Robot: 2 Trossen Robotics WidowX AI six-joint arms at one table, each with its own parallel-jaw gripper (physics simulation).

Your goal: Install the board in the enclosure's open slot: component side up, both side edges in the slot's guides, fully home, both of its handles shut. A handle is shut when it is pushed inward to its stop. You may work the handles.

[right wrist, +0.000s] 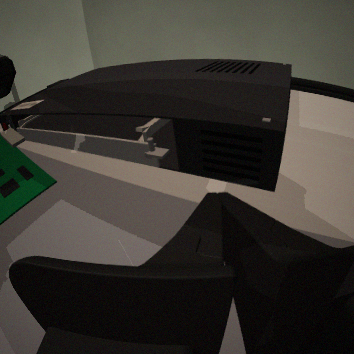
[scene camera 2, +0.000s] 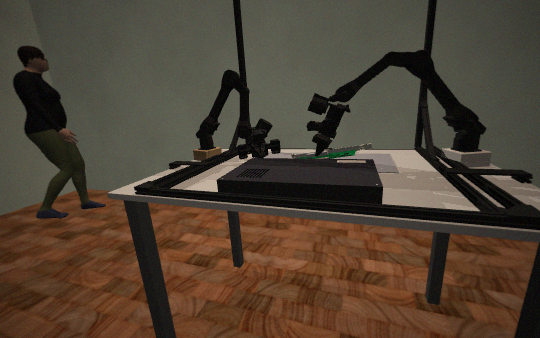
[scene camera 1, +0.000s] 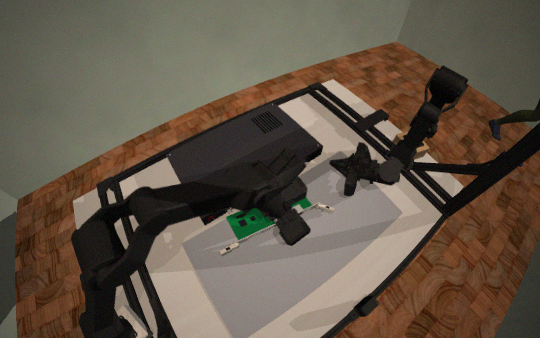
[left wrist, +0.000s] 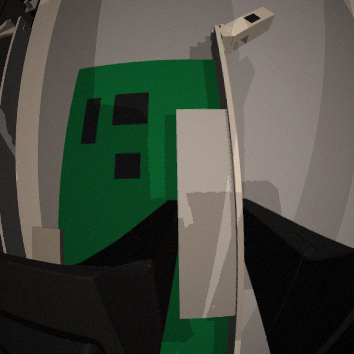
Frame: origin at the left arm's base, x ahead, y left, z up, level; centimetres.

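Seen in the pictures: left gripper, fingertip midpoint: (scene camera 2: 317,155) (scene camera 1: 288,215) (left wrist: 206,208); right gripper, fingertip midpoint: (right wrist: 215,202) (scene camera 2: 262,157) (scene camera 1: 329,162); left arm's base at its link origin: (scene camera 2: 465,150) (scene camera 1: 120,334); right arm's base at its link origin: (scene camera 2: 207,148).
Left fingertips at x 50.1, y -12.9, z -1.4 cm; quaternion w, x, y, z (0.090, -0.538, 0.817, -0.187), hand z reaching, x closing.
Note:
Pixels of each thing's top centre, then the offset from my left fingertips to it. "spot": a spot on its surface instead. Level surfaces: height alone.
- handle at its top centre: (left wrist: 258,14) (scene camera 1: 329,207) dx +8.7, dy -8.2, dz -0.5 cm
- black enclosure at its top centre: (right wrist: 124,76) (scene camera 1: 244,150) (scene camera 2: 301,167) dx +9.6, dy +22.9, dz +1.5 cm
- pale guide piece at a spot on its surface: (right wrist: 157,153) spot: dx +18.5, dy +4.9, dz -0.7 cm
- grey mat at its surface level: dz -3.4 cm
- pale table at its surface level: dz -3.5 cm
The green board (scene camera 1: 257,227) (scene camera 2: 345,154) (left wrist: 100,200) (right wrist: 37,186) is component side up, tilted in scene camera 2, outside the enclosure. My left gripper (scene camera 2: 320,152) (left wrist: 206,208) is shut on its pale block and front strip; scene camera 1 hides its fingertips. One handle (scene camera 1: 229,248) (left wrist: 250,27) sticks outward at an angle from the strip; the other handle (scene camera 1: 325,207) also points outward. The black enclosure (scene camera 1: 225,145) (scene camera 2: 300,180) (right wrist: 230,95) has its open side facing the board, with a pale guide piece (right wrist: 157,153) inside. My right gripper (scene camera 1: 334,162) (right wrist: 215,202) is shut and empty, before the enclosure's vented end.
A grey mat (scene camera 1: 310,265) lies under the board and the arms on the pale table (scene camera 1: 170,295). Black frame rails (scene camera 1: 400,272) (scene camera 2: 200,196) run around the table's edges. A person (scene camera 2: 42,105) stands beyond the table in scene camera 2.

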